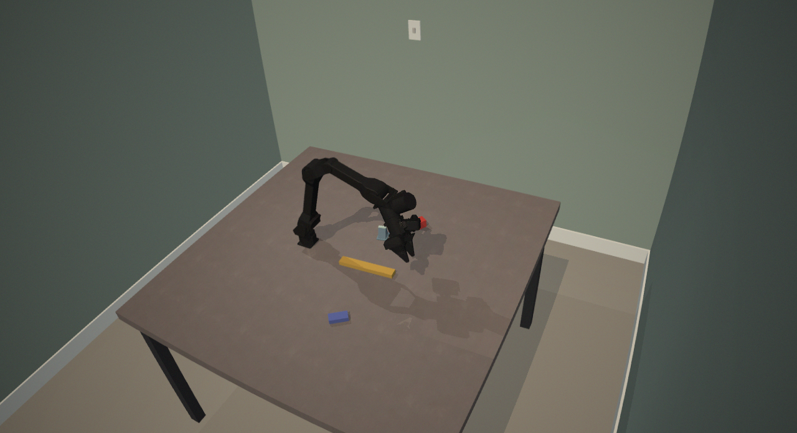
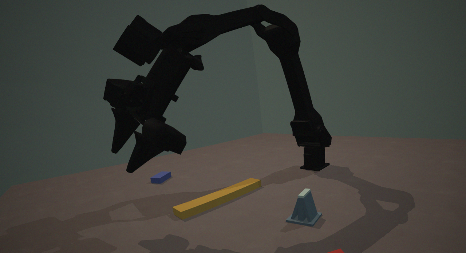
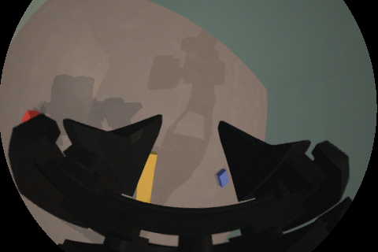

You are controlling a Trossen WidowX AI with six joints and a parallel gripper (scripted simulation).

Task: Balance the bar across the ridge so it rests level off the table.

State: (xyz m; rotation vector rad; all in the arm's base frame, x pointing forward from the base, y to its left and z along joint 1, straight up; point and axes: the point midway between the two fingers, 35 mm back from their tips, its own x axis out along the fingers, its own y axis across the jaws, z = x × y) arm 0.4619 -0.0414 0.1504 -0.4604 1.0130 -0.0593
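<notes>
My gripper tip is now 190 mm past the yellow bar, 110 mm above it and 10 mm to the right of it. The rest, counted from my gripper tip: blue block 240 mm to the right, 150 mm behind, 110 mm below; then red cube 320 mm to the left, 110 mm below, 110 mm behind.
</notes>
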